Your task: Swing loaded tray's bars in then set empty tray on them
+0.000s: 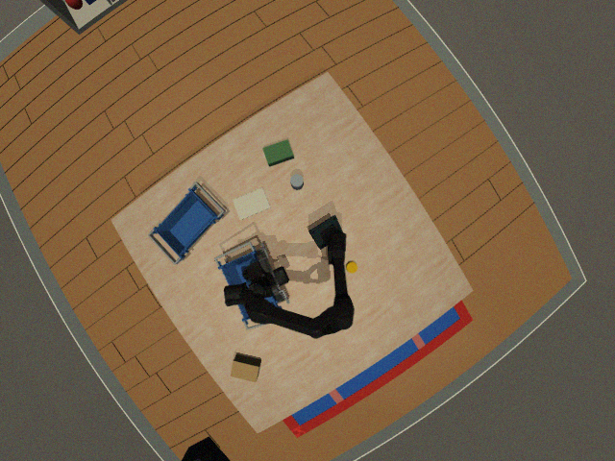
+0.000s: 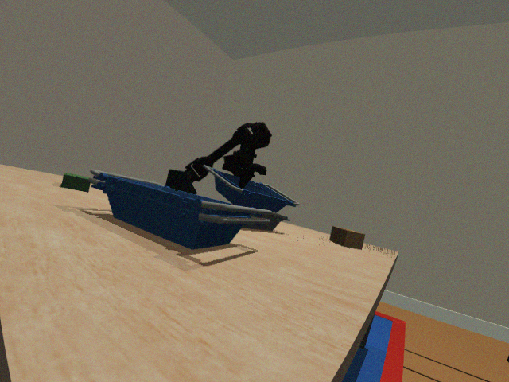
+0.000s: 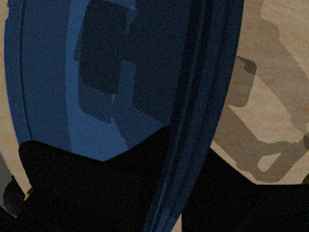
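The blue tray is 7 cm ahead of my gripper tip, 2 cm to the right of it and 1 cm above it. From my gripper tip the other things lie so: grey cylinder: 35 cm behind, 24 cm to the right, 8 cm below; then pale sheet: 13 cm behind, 30 cm to the right, 11 cm below; then yellow disc: 31 cm behind, 20 cm to the left, 10 cm below.
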